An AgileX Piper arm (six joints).
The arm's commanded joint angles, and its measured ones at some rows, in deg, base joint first. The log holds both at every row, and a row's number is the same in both.
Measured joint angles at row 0: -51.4 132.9 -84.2 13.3 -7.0 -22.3
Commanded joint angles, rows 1 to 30: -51.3 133.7 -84.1 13.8 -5.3 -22.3; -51.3 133.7 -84.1 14.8 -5.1 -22.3; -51.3 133.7 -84.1 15.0 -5.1 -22.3; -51.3 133.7 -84.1 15.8 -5.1 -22.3; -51.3 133.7 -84.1 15.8 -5.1 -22.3; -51.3 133.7 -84.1 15.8 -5.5 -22.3; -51.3 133.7 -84.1 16.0 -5.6 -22.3; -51.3 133.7 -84.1 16.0 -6.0 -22.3; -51.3 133.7 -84.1 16.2 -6.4 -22.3; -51.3 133.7 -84.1 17.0 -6.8 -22.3; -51.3 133.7 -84.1 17.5 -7.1 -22.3; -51.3 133.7 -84.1 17.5 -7.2 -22.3; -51.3 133.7 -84.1 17.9 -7.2 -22.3; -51.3 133.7 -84.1 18.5 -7.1 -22.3; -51.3 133.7 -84.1 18.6 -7.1 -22.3; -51.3 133.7 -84.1 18.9 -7.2 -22.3; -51.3 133.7 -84.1 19.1 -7.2 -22.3; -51.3 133.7 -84.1 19.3 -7.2 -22.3; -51.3 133.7 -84.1 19.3 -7.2 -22.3; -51.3 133.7 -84.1 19.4 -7.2 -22.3; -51.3 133.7 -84.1 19.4 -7.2 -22.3; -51.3 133.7 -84.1 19.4 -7.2 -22.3; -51.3 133.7 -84.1 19.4 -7.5 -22.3; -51.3 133.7 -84.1 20.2 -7.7 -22.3; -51.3 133.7 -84.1 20.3 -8.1 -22.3; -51.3 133.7 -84.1 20.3 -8.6 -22.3; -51.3 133.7 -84.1 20.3 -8.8 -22.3; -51.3 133.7 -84.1 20.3 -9.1 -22.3; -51.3 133.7 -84.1 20.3 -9.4 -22.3; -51.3 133.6 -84.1 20.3 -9.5 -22.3
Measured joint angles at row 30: -51.4 133.9 -84.2 19.7 -8.0 -22.3
